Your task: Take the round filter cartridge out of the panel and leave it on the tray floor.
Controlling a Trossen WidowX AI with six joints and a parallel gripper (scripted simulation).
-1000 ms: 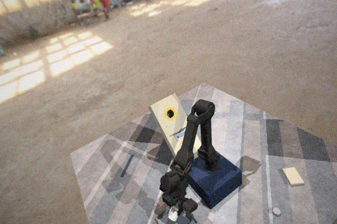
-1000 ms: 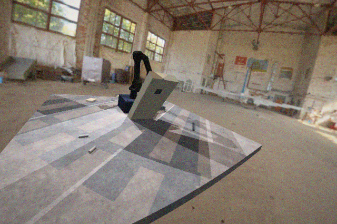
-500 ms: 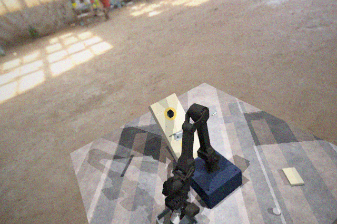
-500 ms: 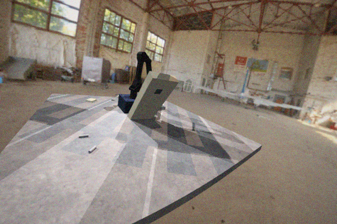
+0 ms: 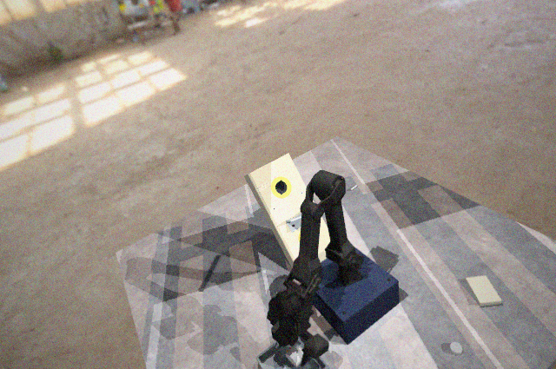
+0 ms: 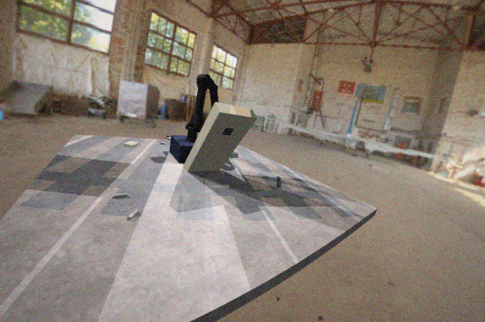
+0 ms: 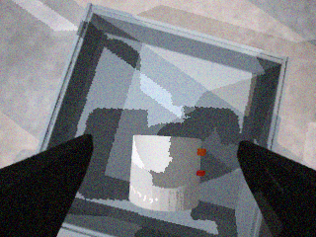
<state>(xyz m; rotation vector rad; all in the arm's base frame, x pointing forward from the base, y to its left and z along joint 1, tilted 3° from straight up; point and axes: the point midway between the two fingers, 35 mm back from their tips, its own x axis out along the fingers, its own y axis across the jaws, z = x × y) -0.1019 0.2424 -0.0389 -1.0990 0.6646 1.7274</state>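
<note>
My gripper tip is 1 cm short of the round white filter cartridge, 2 cm to the left of it and 2 cm above it. The rest, counted from my gripper tip: grey-blue tray 1 cm to the left, 4 cm below; cream service panel 42 cm ahead, 20 cm to the right, 14 cm above.
</note>
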